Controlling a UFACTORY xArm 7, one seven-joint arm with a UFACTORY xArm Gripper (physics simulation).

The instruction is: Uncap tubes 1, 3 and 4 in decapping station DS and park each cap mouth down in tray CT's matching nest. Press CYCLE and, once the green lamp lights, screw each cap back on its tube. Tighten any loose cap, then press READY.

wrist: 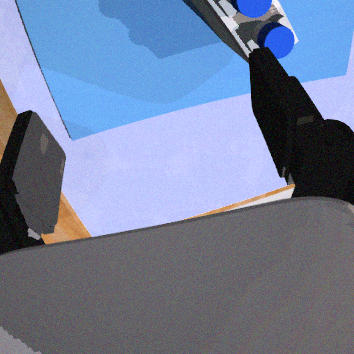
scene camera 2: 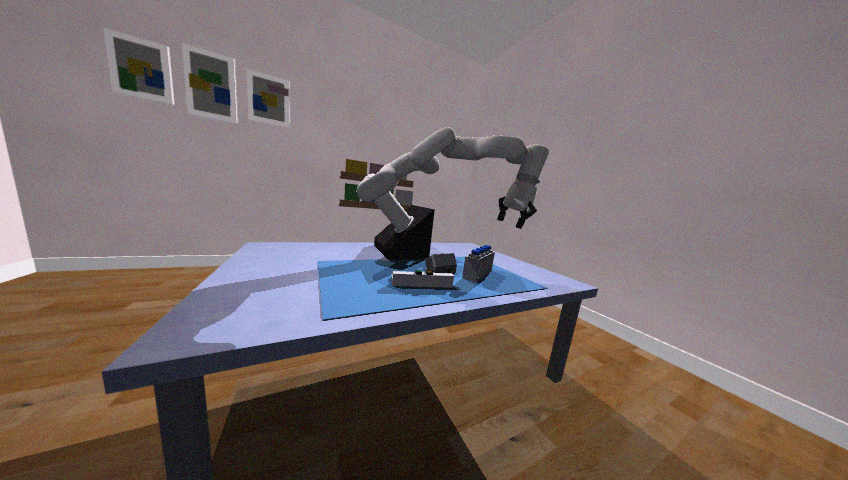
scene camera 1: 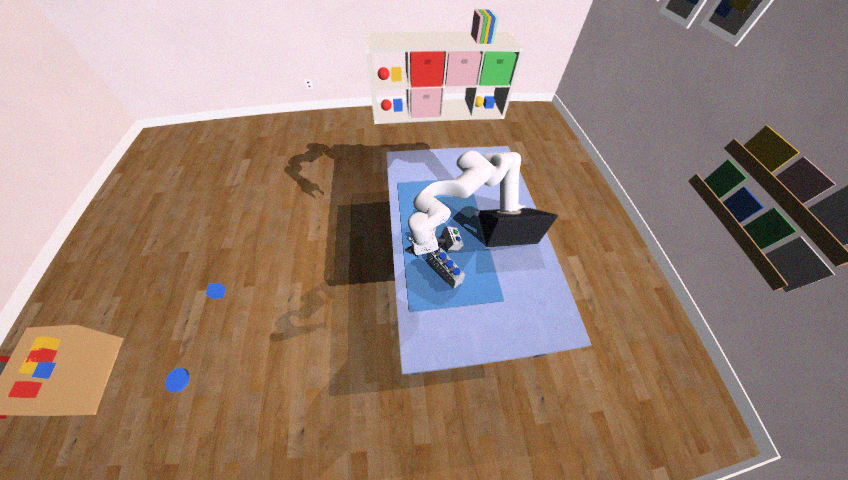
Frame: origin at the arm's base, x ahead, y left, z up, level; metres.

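Seen in the pictures: gripper, fingertip midpoint: (wrist: 143, 103) (scene camera 2: 508, 224) (scene camera 1: 427, 252); arm's base, origin of the base link: (scene camera 2: 404, 225) (scene camera 1: 508, 212).
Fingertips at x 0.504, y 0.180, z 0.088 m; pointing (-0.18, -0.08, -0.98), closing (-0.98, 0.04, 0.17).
Observation:
Pixels of each thing's top centre, then the offset from my fingertips to it. Level surfaces: height alone.
- long white block, middle of its top: (scene camera 2: 422, 268) 0.316 m right, 0.108 m back, 0.191 m down
- grey control box, middle of its top: (scene camera 2: 441, 252) (scene camera 1: 453, 234) 0.162 m right, 0.193 m back, 0.160 m down
- blue mat, its level: 0.244 m down
- lavender table, its level: 0.247 m down
Station DS (scene camera 1: 440, 272) (scene camera 2: 476, 269) (wrist: 221, 31) is a narrow grey rack standing on the blue mat, with several blue caps (scene camera 1: 450, 263) (scene camera 2: 480, 249) (wrist: 279, 41) along its top. Tube numbers cannot be read. My gripper (scene camera 2: 510, 222) (wrist: 143, 103) is open and empty, high above the mat; in the wrist view one fingertip overlaps the rack's end in front of the last blue cap. A long white block (scene camera 2: 422, 279), which looks like tray CT, has small green and orange items on top; the arm hides it in scene camera 1. A grey control box (scene camera 1: 453, 239) (scene camera 2: 441, 262) shows green and blue buttons; lamp state cannot be told.
The blue mat (scene camera 1: 476, 291) (scene camera 2: 357, 297) (wrist: 175, 95) lies on the lavender table (scene camera 1: 505, 333) (scene camera 2: 267, 315) (wrist: 175, 165). The arm's black base (scene camera 1: 516, 228) (scene camera 2: 410, 237) stands beside the control box. The white arm (scene camera 1: 467, 178) (scene camera 2: 476, 147) arches over the mat.

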